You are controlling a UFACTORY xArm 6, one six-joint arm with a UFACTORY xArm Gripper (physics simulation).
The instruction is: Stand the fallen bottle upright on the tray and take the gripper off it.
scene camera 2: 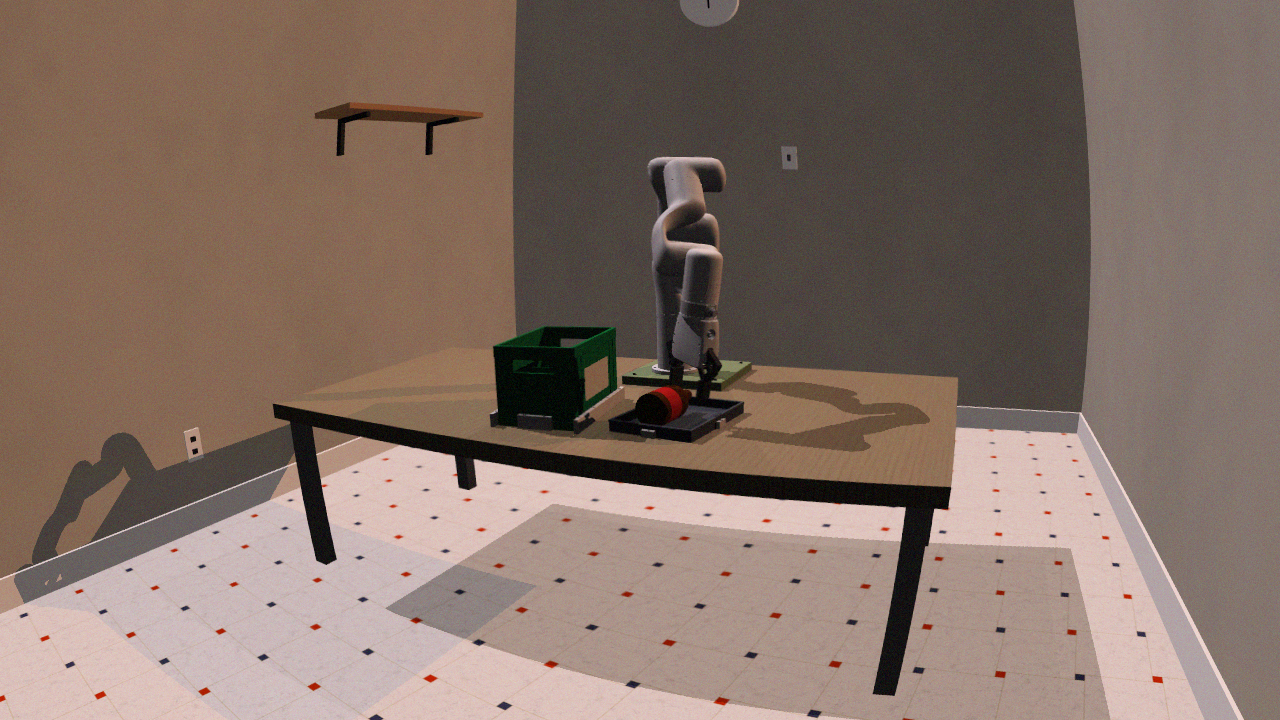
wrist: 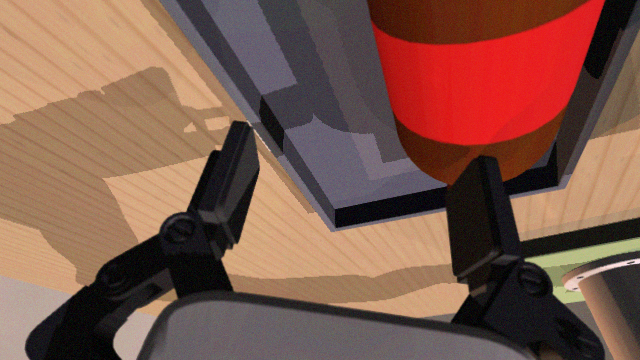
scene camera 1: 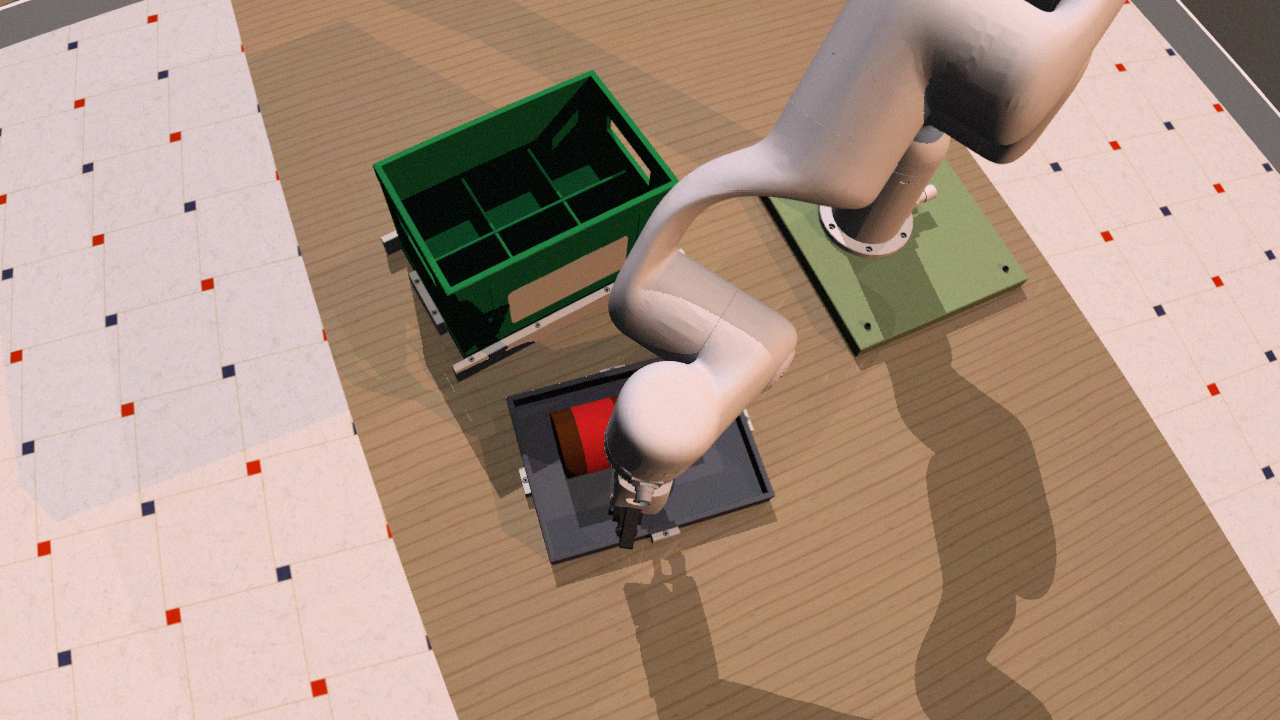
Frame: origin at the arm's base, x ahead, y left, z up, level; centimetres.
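Seen in the pictures: gripper, fingertip midpoint: [scene camera 2: 688, 391] [wrist: 357, 159]; arm's base, origin of the base link: [wrist: 615, 269] [scene camera 1: 864, 217].
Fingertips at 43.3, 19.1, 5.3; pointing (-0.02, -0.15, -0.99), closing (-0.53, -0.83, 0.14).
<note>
Pixels of each thing's top centre, then the offset from my fingertips to it, as dx, dy, dz.
- brown bottle, middle of its top: [wrist: 500, 159] [scene camera 1: 629, 416] [scene camera 2: 669, 385] -2.4, -5.2, +0.4
- dark grey tray, middle of its top: [wrist: 425, 101] [scene camera 1: 638, 446] [scene camera 2: 679, 410] -2.9, -3.2, -5.0
- green divided crate, middle of its top: [scene camera 1: 525, 172] [scene camera 2: 556, 336] -2.1, -31.5, +10.0
The brown bottle [scene camera 1: 590, 434] [scene camera 2: 664, 404] [wrist: 480, 90] with a red label lies on its side on the dark grey tray [scene camera 1: 559, 523] [scene camera 2: 671, 434] [wrist: 325, 175]. In scene camera 1 its base points left and its neck is hidden under the arm. My gripper [scene camera 2: 690, 388] [wrist: 357, 159] is open, with nothing between its fingers. It is low over the tray. In the wrist view the right finger overlaps the bottle's shoulder end and hides the neck, while the left finger shows over the wood beyond the tray's long edge. I cannot tell if a finger touches the bottle.
A green divided crate [scene camera 1: 554, 259] [scene camera 2: 541, 385] stands beside the tray, with pale bracket strips [scene camera 1: 537, 325] along its foot. The arm's base stands on a light green plate [scene camera 1: 966, 268] [scene camera 2: 733, 372] behind the tray. Small pale brackets [scene camera 1: 665, 534] sit at the tray's outer edges.
</note>
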